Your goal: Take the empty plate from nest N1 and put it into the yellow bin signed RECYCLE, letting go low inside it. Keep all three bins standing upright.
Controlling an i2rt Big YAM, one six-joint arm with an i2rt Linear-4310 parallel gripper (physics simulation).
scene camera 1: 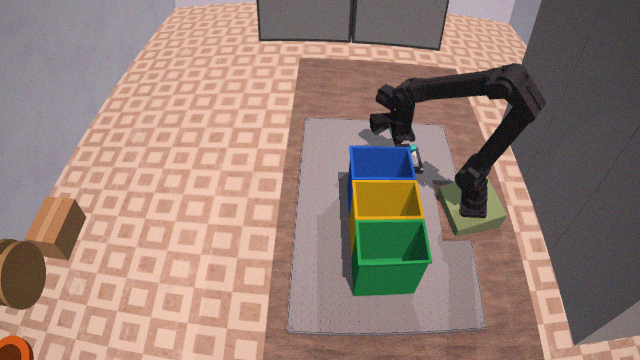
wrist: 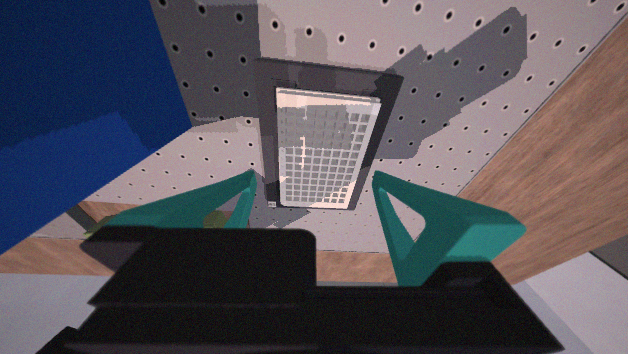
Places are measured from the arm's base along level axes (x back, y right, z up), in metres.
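Pixels of known places: gripper, between the fingertips: (wrist: 314, 177); arm's base, origin of its link: (scene camera 1: 473, 202).
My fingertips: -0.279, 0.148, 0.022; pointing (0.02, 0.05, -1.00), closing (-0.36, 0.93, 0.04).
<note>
For each thing: its top centre in the pictures, then the offset to it from my fingertips, as dx, dy, dz. Level surfaces: height alone.
- white plate, centre of its top: (wrist: 320, 165) (scene camera 1: 399, 154) +0.007, +0.011, -0.033
- yellow bin, centre of its top: (scene camera 1: 387, 198) -0.011, -0.326, +0.121
- blue bin, centre of its top: (scene camera 1: 382, 162) -0.044, -0.198, +0.121
- green bin, centre of its top: (scene camera 1: 393, 241) +0.022, -0.455, +0.121
- grey perforated board, height of its surface: dz -0.059
- brown table, height of its surface: dz -0.072
The white plate (scene camera 1: 414, 158) (wrist: 320, 165) with its grid of wells lies in a dark nest (scene camera 1: 419, 170) (wrist: 391, 107) beside the blue bin. A small label at the nest's corner is too small to read. My gripper (scene camera 1: 403, 142) (wrist: 314, 177) is open and empty. Its teal fingertips are above the plate, spread wider than it, with one toward each long side in the wrist view. The yellow bin (scene camera 1: 386, 199) stands upright between the blue bin (scene camera 1: 382, 161) (wrist: 75, 115) and the green bin (scene camera 1: 385, 280), which also stand upright. The RECYCLE sign does not show.
The bins stand in a close row on the grey perforated board (scene camera 1: 320, 300) (wrist: 345, 227), left of the arm's olive base block (scene camera 1: 480, 225) in the scene view. The blue bin's wall rises close beside the nest. A brown table (scene camera 1: 340, 90) (wrist: 560, 150) surrounds the board.
</note>
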